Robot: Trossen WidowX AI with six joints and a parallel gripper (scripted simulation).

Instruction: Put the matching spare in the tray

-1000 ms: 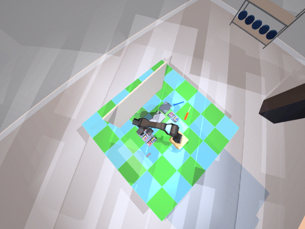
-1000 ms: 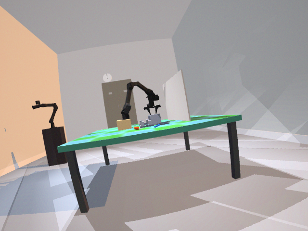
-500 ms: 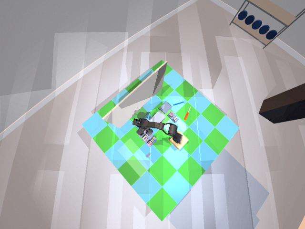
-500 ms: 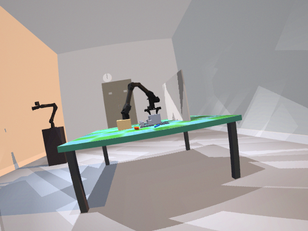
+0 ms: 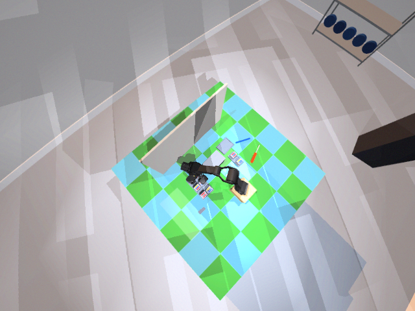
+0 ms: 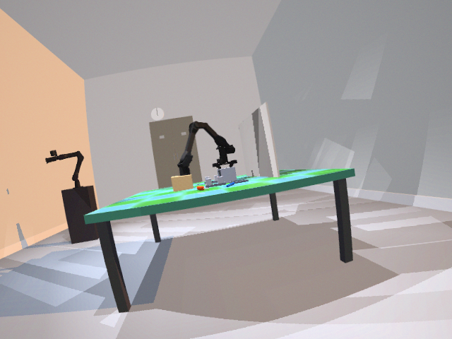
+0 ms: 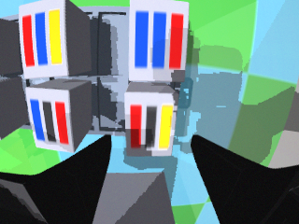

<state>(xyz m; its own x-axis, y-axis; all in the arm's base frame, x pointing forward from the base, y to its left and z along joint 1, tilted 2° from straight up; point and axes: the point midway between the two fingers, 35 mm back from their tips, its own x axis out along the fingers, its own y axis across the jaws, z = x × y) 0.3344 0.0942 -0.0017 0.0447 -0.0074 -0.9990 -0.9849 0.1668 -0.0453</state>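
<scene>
My gripper tip is now 50 mm past the flat grey tray, 340 mm to the left of it and 40 mm above it. Also, from my gripper tip: tall grey panel: 190 mm ahead, 190 mm to the right, 180 mm above; then blue pen: 150 mm behind, 480 mm to the right, 40 mm below; then grey mounted unit: 50 mm behind, 140 mm to the right.
</scene>
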